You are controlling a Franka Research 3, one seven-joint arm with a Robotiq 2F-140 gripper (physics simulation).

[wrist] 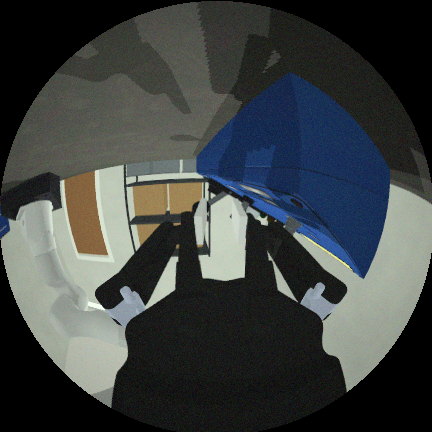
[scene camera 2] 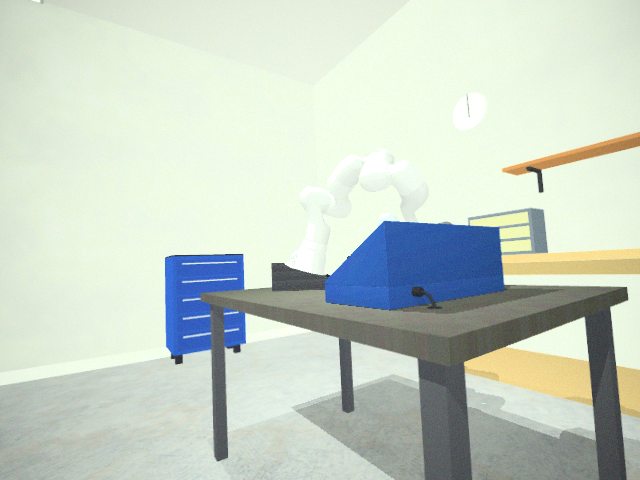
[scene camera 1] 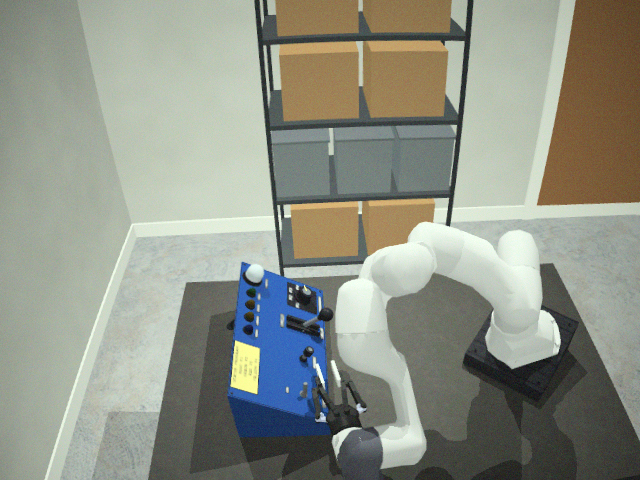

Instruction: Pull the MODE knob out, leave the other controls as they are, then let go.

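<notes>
The blue control console (scene camera 1: 281,366) (scene camera 2: 444,258) (wrist: 330,145) stands on the table. In scene camera 1 its sloped face carries a round knob (scene camera 1: 304,294) on a black plate, a ball-topped lever (scene camera 1: 325,314), a small black knob (scene camera 1: 308,352) and a grey toggle (scene camera 1: 304,389). The labels are too small to read, so I cannot tell which one is MODE. My gripper (scene camera 1: 326,367) (wrist: 218,208) is partly open, with nothing between its pale fingertips. They are close to the console's right edge, below the small black knob in scene camera 1. The controls are partly hidden by the fingers in the wrist view.
The ball-topped lever sticks up beyond the fingertips. A white dome (scene camera 1: 254,273), several dark round buttons and a yellow note (scene camera 1: 245,366) are on the console's left side. The arm's black base (scene camera 1: 522,374) is at the right of the table (scene camera 1: 439,335). A rack (scene camera 1: 361,124) stands behind.
</notes>
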